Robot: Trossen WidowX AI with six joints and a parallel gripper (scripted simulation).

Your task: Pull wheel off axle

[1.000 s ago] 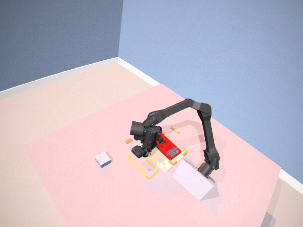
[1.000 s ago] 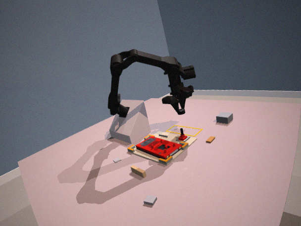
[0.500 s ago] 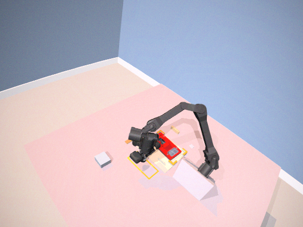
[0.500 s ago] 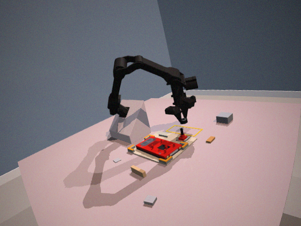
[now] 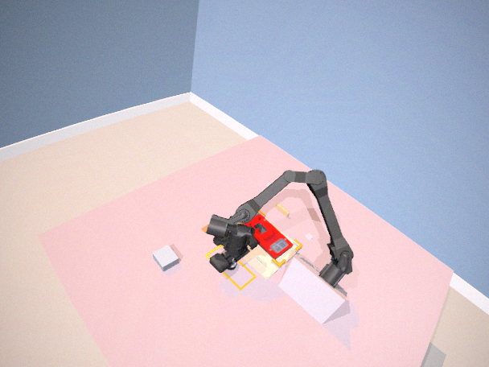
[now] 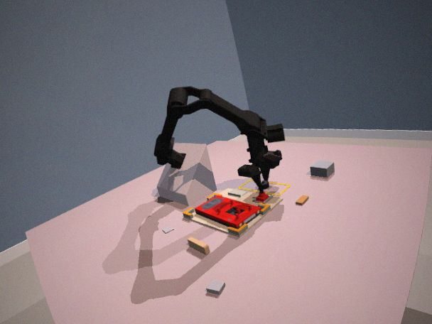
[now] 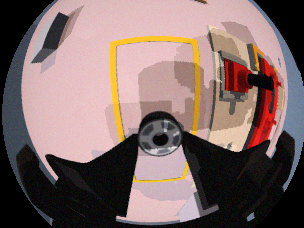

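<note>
The dark grey wheel is right at my gripper tip. Also, from my gripper tip: orange chip (19 cm ahead, 5 cm to the right, 1 cm below); then tan block (38 cm to the right, 6 cm ahead); then black upright axle (9 cm to the right, 6 cm ahead, 2 cm above).
</note>
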